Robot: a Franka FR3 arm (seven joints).
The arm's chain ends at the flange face. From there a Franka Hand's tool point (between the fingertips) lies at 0.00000 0.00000 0.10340 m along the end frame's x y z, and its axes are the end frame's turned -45 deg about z.
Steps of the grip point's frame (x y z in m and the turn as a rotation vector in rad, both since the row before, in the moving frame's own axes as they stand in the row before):
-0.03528 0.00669 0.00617 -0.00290 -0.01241 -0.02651
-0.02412 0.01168 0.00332 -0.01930 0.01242 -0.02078
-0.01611 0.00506 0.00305 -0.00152 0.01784 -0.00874
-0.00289 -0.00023 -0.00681 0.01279 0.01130 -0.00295
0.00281 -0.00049 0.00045 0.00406 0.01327 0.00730
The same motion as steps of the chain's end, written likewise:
-0.01954 0.02855 0.00618 -0.01083 -0.00672 -0.02651
-0.01112 0.02484 0.00335 -0.00486 0.02243 -0.02078
-0.00922 0.01617 0.00307 0.01154 0.01369 -0.00874
-0.00209 0.00364 -0.00679 0.01703 -0.00105 -0.00295
0.00096 -0.00107 0.00046 0.01225 0.00651 0.00730

